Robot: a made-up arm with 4 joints. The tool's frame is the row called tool.
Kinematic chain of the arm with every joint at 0, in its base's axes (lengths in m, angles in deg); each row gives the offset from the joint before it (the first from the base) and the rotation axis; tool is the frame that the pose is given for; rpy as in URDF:
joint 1: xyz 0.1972 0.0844 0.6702 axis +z
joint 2: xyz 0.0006 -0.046 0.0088 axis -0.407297 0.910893 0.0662
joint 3: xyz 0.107 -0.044 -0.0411 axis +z
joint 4: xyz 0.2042 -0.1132 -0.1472 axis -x
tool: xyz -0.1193 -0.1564 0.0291 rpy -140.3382 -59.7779 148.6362
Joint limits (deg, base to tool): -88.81..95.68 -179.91..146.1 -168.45..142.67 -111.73..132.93
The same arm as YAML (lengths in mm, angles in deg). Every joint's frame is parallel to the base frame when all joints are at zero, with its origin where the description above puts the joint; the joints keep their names.
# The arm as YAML. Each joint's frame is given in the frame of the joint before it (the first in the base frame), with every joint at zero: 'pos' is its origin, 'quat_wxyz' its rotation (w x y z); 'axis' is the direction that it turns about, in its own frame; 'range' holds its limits. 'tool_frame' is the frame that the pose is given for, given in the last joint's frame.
length_unit: mm
angle_unit: deg
joints:
  - joint: joint 1
    pos: [197.2, 84.4, 670.2]
    quat_wxyz: [1.0, 0.0, 0.0, 0.0]
    axis: "+z"
    range: [-88.81, 95.68]
  - joint: joint 2
    pos: [0.6, -46.0, 8.8]
    quat_wxyz: [1.0, 0.0, 0.0, 0.0]
    axis: [-0.407297, 0.910893, 0.0662]
    range: [-179.91, 146.1]
  - joint: joint 3
    pos: [107.0, -44.0, -41.1]
    quat_wxyz: [1.0, 0.0, 0.0, 0.0]
    axis: "+z"
    range: [-168.45, 142.67]
  - joint: joint 4
    pos: [204.2, -113.2, -147.2]
    quat_wxyz: [1.0, 0.0, 0.0, 0.0]
    axis: "-x"
    range: [-111.73, 132.93]
tool_frame:
  pos: [-119.3, -156.4, 29.1]
  quat_wxyz: [0.530821, -0.057688, -0.830915, 0.156469]

